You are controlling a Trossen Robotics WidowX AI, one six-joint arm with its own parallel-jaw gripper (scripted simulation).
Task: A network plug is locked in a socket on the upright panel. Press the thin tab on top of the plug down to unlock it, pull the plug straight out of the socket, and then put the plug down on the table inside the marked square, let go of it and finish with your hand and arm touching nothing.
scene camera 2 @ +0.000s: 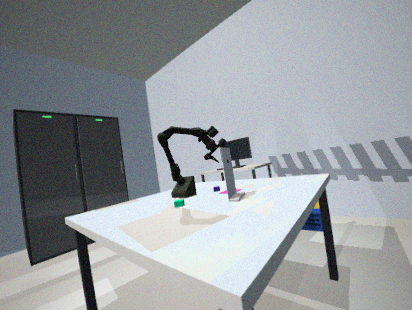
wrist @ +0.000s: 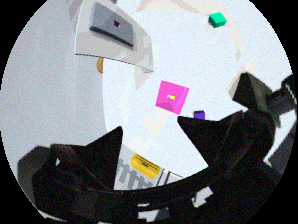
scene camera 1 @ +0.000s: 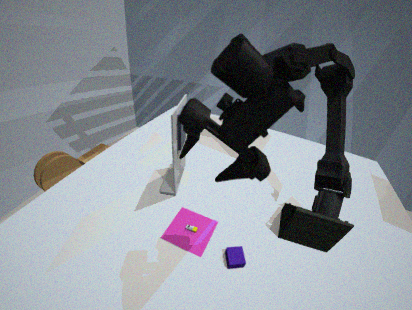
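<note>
There's a magenta marked square in view here, along with a grey upright panel. As for the gripper, it's open and holding nothing, and you'd get it in the wrist view as well.
</note>
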